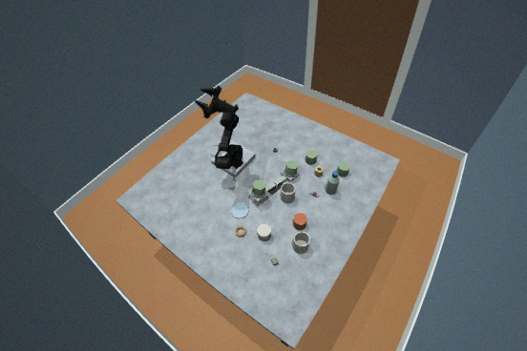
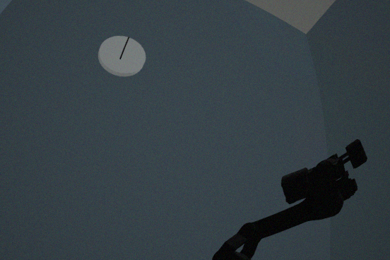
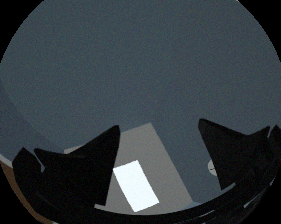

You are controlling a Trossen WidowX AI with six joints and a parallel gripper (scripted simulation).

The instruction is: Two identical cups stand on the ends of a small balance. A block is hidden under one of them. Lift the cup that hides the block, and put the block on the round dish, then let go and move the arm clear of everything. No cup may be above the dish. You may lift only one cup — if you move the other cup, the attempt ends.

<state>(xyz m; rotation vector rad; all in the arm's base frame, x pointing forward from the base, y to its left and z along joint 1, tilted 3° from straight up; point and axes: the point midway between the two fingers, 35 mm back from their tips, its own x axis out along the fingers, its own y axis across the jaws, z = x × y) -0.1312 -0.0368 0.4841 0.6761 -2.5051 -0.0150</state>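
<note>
My gripper tip is now 50 cm above the teal block, 44 cm short of it and 23 cm to the right of it. Also, from my gripper tip: pale blue round dish: 53 cm below, 38 cm ahead, 15 cm to the right; then cream cylinder: 60 cm ahead, 50 cm below, 17 cm to the right; then small balance: 50 cm below, 43 cm ahead, 10 cm to the left.
</note>
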